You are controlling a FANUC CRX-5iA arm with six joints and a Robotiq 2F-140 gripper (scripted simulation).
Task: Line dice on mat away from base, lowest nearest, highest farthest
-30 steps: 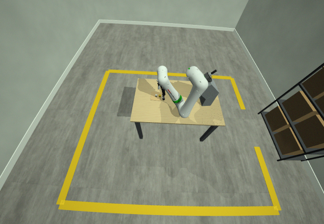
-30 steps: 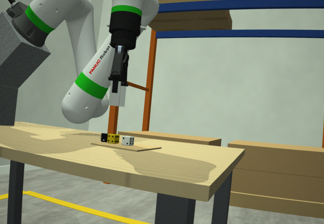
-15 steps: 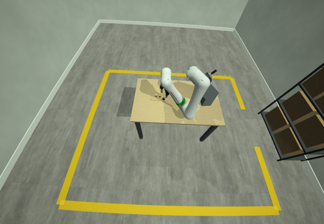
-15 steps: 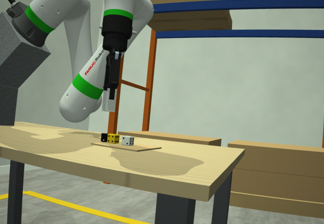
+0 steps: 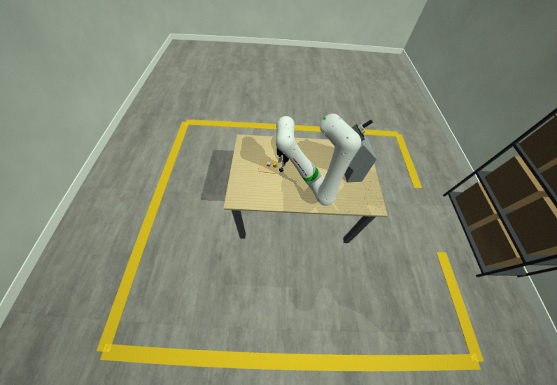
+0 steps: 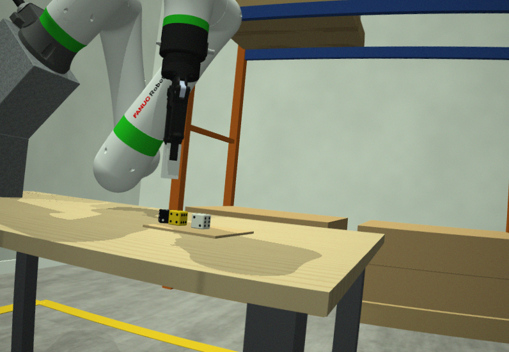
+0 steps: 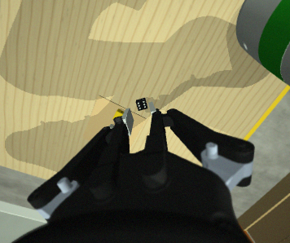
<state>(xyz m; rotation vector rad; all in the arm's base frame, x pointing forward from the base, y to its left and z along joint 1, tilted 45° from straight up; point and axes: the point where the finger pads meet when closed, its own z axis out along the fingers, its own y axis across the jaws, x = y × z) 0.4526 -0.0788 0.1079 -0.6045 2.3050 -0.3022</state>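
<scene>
Right now my hand is 10 cm above the black die. The rest, counted from my hand: tan mat 9 cm ahead, 6 cm to the right, 12 cm below; white die 9 cm ahead, 6 cm to the right, 10 cm below; yellow die 4 cm ahead, 5 cm to the right, 10 cm below.
</scene>
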